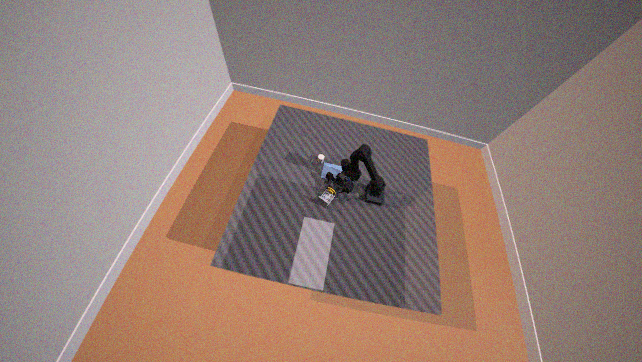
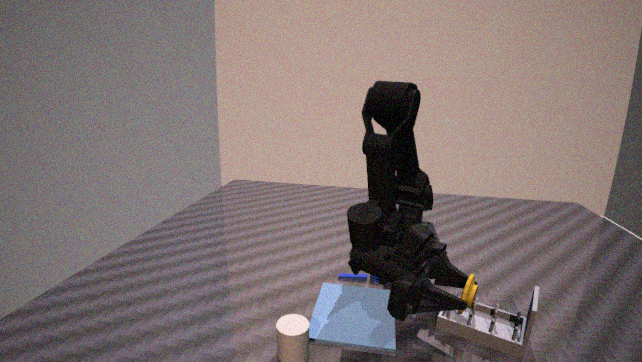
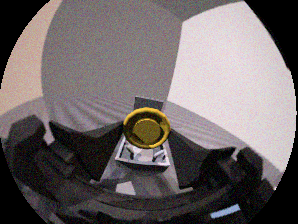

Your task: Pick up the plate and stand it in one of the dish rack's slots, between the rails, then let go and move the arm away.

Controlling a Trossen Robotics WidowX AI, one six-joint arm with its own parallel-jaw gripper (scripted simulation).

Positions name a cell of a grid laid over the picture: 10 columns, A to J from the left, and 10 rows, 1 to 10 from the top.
Scene:
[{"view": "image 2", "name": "gripper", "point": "H9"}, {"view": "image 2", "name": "light blue flat pad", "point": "F9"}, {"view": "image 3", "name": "gripper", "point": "E6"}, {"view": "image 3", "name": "small yellow plate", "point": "E6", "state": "held by the gripper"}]

